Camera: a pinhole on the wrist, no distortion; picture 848 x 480 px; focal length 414.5 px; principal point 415.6 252.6 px. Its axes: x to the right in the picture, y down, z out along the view. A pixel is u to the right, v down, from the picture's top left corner.
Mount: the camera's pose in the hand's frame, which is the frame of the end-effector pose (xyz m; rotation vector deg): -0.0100 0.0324 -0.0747 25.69 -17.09 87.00
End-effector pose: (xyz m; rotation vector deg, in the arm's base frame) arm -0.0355 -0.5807 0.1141 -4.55 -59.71 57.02
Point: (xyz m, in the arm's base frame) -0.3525 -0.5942 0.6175
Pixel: 564.9 79.7
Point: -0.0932 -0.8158 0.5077
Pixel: 344.2 205.8
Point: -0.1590 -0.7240 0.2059
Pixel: 492.9 363.0
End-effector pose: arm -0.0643 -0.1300 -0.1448 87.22 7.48 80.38
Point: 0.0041 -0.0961 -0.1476
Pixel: 342.1 131.5
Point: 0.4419 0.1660 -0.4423
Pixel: 57.5 146.4
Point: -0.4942 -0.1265 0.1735
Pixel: behind the camera
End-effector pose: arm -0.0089 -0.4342 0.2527 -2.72 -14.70 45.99
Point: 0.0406 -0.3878 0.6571
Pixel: 536.0 146.9
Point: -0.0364 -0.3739 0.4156
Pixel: 643.5 162.6
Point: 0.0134 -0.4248 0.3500
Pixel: 481.7 167.5
